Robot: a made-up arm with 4 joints. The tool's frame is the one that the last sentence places.
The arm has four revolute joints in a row. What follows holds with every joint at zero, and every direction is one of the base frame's.
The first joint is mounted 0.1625 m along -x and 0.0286 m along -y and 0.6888 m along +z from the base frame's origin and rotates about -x.
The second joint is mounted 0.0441 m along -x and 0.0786 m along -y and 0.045 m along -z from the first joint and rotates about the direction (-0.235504, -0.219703, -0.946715).
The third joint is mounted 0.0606 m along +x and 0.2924 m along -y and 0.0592 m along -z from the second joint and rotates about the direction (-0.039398, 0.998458, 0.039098).
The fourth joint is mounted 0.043 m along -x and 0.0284 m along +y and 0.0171 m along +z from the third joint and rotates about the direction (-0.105, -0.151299, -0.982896).
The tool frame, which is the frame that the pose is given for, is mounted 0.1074 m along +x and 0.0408 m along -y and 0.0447 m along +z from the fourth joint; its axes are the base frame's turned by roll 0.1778, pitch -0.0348 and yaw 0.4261 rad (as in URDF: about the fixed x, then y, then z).
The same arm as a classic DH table. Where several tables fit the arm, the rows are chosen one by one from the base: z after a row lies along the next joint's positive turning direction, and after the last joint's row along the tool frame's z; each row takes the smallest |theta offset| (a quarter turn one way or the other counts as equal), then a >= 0, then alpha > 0; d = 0 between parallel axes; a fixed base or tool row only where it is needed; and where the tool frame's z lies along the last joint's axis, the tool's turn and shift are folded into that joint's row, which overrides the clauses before.
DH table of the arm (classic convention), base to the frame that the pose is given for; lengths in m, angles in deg. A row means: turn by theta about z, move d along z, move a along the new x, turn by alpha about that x. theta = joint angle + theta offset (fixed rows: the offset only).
base (fixed): theta0 -90.00  d 0.6888  a 0.0286  alpha 90.00
joint 1: theta0 13.07  d 0.1917  a 0.0664  alpha 76.38
joint 2: theta0 84.05  d 0.0982  a -0.0594  alpha -104.31
joint 3: theta0 -8.10  d -0.2594  a 0.0434  alpha 100.68
joint 4: theta0 13.57  d 0.0213  a -0.1095  alpha 160.86
tool (fixed): theta0 -144.11  d 0.0864  a 0.0000  alpha 0.00

